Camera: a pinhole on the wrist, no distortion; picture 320 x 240 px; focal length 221.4 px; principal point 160.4 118.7 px. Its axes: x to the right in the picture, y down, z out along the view. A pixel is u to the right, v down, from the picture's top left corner.
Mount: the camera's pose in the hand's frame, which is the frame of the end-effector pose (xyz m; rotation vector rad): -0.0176 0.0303 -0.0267 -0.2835 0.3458 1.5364
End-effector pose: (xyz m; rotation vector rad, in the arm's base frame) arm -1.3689 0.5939 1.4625 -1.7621 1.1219 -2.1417
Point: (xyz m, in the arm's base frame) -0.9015 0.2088 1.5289
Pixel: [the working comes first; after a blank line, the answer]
In the camera's frame: -0.1991 -0.1166 0.5926

86 75
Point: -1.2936 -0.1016 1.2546
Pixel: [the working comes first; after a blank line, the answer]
In the camera's frame: 0.3670 -0.1869 0.5962

297 49
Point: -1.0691 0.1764 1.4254
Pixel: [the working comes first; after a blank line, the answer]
In the camera's frame: -0.0132 -0.1058 0.5205

155 74
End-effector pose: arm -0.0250 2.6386 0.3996 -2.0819 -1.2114 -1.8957
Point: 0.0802 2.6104 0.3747
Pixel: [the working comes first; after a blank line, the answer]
In the camera's frame: -0.0037 0.0303 0.1085

153 180
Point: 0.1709 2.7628 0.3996
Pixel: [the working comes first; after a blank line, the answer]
In the camera's frame: -0.0995 -0.0542 0.2341

66 67
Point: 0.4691 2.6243 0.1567
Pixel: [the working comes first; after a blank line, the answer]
In the camera's frame: -0.0377 0.2581 0.4905

143 235
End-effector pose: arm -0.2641 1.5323 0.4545 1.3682 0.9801 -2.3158
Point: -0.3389 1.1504 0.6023
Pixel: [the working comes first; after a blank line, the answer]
In the camera's frame: -0.0138 0.1241 0.4042

153 187
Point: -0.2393 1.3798 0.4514
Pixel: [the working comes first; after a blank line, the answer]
In the camera's frame: 0.0445 0.0134 0.1403

231 140
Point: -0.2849 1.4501 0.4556
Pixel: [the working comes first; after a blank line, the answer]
In the camera's frame: -0.0210 -0.0154 0.0964

112 83
